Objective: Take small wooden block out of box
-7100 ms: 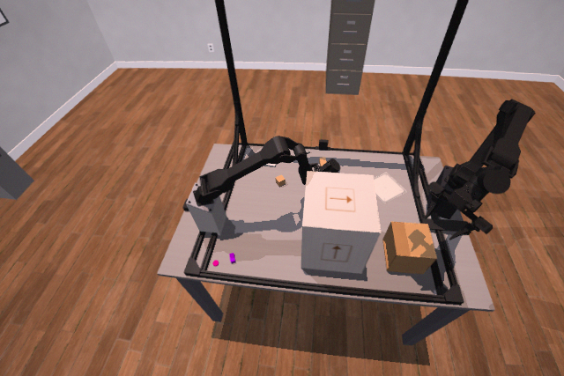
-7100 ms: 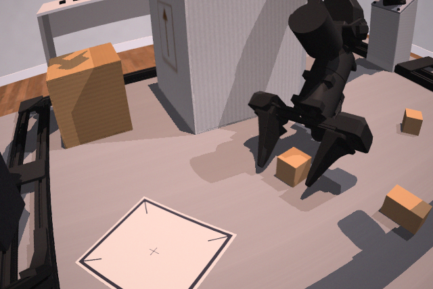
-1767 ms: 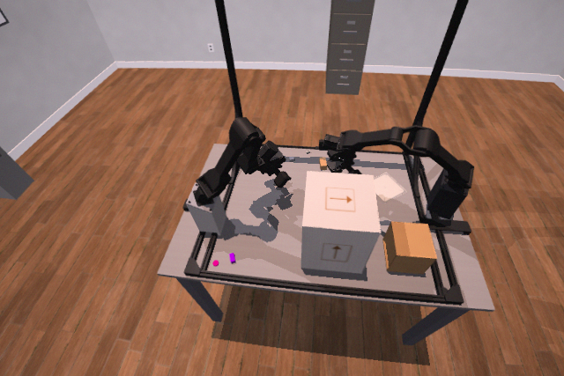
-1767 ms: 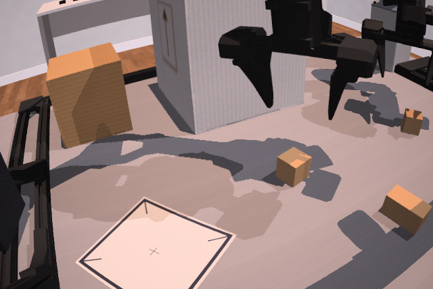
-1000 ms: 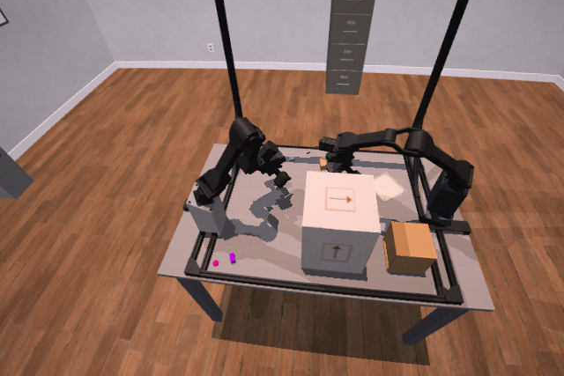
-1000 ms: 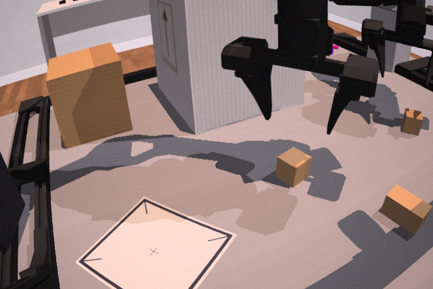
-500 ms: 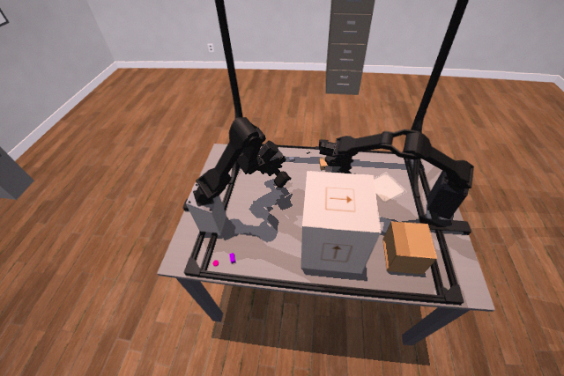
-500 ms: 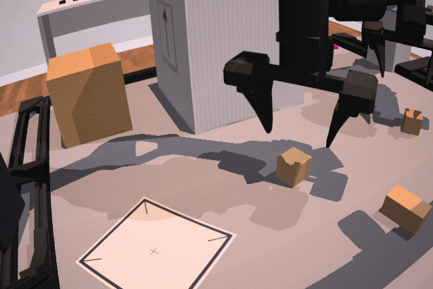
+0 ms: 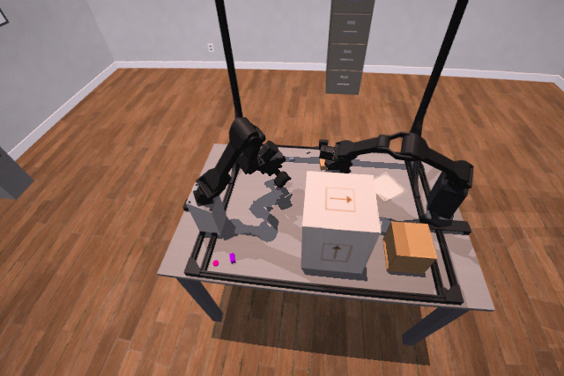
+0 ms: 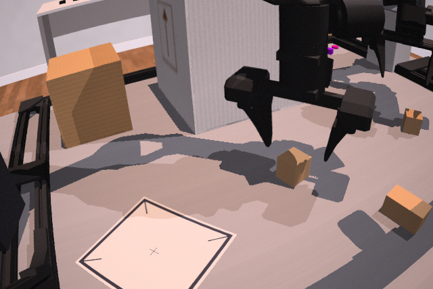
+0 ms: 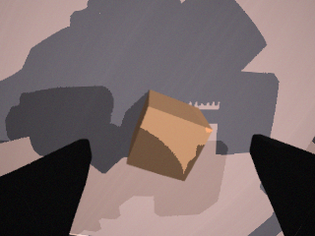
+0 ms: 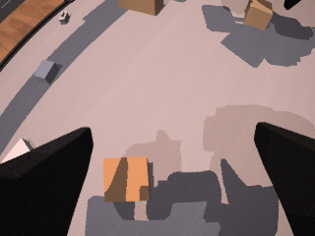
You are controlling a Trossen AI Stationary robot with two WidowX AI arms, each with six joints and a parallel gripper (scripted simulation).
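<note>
The marked square is 22 cm to the left of my left hand and 7 cm below it.
</note>
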